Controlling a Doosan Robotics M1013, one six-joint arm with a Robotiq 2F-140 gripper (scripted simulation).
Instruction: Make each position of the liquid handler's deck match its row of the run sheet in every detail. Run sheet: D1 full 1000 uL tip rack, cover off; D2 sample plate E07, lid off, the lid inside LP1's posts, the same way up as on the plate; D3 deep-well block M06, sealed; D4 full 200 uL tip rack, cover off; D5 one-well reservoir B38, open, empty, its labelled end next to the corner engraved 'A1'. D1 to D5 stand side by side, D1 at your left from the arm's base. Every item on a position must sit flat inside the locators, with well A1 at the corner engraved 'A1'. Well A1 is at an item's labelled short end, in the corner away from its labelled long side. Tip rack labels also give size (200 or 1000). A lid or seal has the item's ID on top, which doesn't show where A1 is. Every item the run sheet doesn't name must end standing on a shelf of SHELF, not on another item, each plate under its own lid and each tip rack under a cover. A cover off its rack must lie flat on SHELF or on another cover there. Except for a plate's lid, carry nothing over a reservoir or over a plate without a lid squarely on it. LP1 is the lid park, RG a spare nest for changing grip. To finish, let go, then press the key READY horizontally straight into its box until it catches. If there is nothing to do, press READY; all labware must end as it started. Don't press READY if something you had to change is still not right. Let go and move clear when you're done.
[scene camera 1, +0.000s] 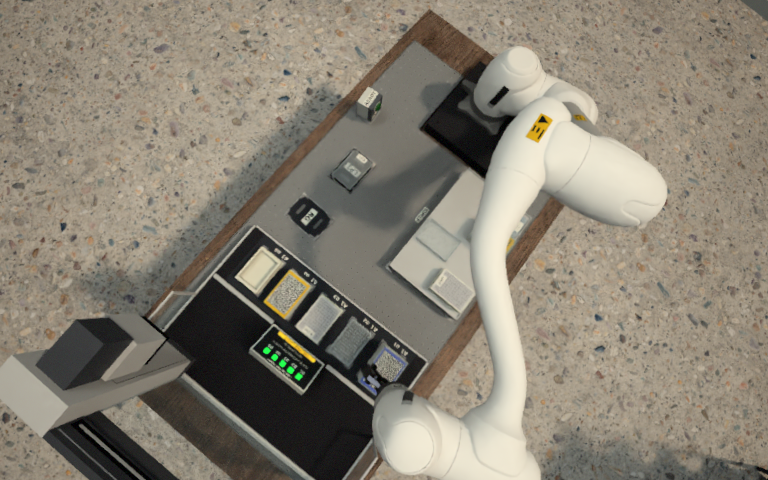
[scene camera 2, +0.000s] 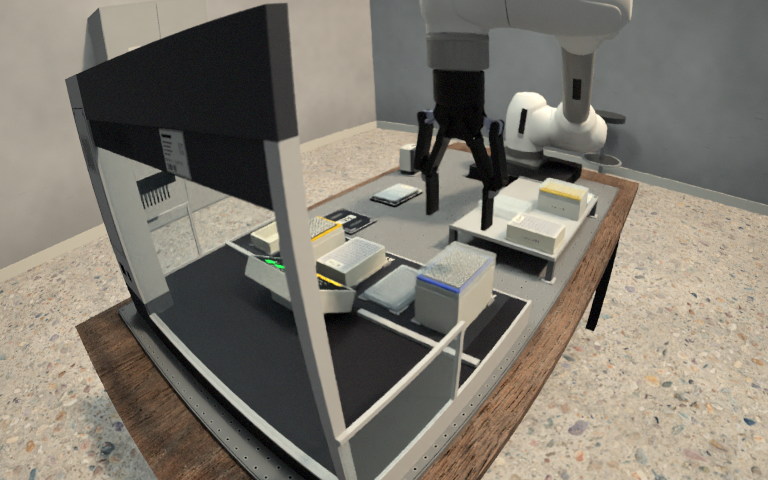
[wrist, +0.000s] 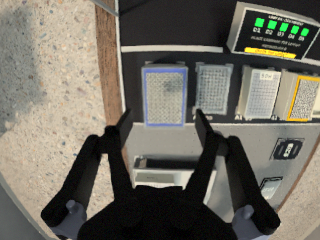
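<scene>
There's a clear plate that shows in scene camera 1, in the wrist view and in scene camera 2 (401, 280). On that clear plate, (wrist: 210, 95) and (scene camera 1: 354, 339) are the same spot.
</scene>
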